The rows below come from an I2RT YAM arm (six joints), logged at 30 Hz.
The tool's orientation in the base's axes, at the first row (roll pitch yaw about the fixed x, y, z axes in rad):
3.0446 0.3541 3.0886
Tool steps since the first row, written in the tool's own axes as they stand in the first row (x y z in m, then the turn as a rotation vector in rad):
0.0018 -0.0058 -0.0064 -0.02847 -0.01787 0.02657
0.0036 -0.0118 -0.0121 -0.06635 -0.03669 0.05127
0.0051 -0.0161 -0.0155 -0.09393 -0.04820 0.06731
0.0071 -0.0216 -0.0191 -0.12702 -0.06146 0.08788
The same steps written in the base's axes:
-0.0040 -0.0062 0.0048 0.03562 -0.01712 -0.01656
-0.0078 -0.0125 0.0090 0.07937 -0.03581 -0.02819
-0.0105 -0.0170 0.0112 0.11060 -0.04738 -0.03465
-0.0137 -0.0227 0.0134 0.14853 -0.06061 -0.04358

